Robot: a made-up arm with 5 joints.
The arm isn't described. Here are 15 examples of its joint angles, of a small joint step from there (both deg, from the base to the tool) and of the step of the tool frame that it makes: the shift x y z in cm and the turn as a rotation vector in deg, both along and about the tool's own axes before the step.
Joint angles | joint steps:
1: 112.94 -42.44 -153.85 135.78 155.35 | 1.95 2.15 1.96 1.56 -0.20
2: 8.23 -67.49 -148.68 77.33 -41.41 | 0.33 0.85 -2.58 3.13 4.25
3: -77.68 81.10 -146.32 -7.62 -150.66 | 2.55 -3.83 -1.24 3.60 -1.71
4: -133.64 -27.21 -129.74 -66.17 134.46 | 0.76 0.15 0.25 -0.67 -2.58
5: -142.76 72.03 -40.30 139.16 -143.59 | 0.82 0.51 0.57 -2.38 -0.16
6: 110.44 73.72 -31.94 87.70 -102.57 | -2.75 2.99 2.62 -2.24 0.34
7: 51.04 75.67 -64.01 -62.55 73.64 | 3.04 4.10 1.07 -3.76 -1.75
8: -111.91 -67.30 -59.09 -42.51 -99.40 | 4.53 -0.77 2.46 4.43 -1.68
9: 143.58 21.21 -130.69 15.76 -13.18 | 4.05 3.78 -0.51 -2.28 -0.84
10: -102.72 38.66 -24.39 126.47 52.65 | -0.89 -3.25 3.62 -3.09 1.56
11: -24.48 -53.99 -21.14 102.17 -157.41 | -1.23 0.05 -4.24 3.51 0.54
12: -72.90 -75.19 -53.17 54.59 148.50 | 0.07 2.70 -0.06 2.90 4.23
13: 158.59 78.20 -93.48 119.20 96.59 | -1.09 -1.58 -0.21 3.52 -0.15
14: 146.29 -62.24 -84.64 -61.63 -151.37 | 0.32 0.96 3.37 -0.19 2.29
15: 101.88 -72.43 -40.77 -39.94 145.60 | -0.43 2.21 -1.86 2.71 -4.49
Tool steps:
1: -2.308 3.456 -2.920 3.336 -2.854 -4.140
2: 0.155 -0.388 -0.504 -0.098 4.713 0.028
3: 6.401 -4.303 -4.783 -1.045 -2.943 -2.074
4: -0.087 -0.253 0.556 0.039 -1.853 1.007
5: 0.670 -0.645 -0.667 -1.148 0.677 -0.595
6: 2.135 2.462 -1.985 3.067 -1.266 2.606
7: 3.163 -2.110 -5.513 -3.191 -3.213 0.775
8: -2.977 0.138 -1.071 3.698 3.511 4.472
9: -6.297 4.389 -2.937 0.789 0.345 4.119
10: -0.021 2.611 0.238 1.770 1.205 1.983
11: -0.876 -2.390 2.146 -0.346 1.472 -1.081
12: 0.299 3.227 -1.197 4.612 2.549 -4.540
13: 2.785 -0.246 0.929 -1.269 -0.668 -1.493
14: -1.426 -0.218 3.946 4.212 2.323 0.810
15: 0.962 2.436 -0.028 1.503 -5.497 -0.792
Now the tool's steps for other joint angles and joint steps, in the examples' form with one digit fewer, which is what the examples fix.
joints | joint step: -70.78 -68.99 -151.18 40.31 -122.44 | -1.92 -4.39 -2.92 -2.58 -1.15
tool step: 5.64 -11.55 0.69 -7.26 -3.86 -6.29
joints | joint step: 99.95 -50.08 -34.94 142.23 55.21 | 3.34 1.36 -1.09 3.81 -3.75
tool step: 0.02 -0.50 -0.67 -1.90 -6.32 -3.34
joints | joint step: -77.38 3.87 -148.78 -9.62 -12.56 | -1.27 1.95 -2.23 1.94 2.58
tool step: -0.20 0.20 -1.98 -1.54 1.64 -0.28
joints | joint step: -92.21 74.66 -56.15 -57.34 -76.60 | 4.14 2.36 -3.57 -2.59 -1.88
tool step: 0.12 2.51 4.29 2.03 -6.12 -2.30
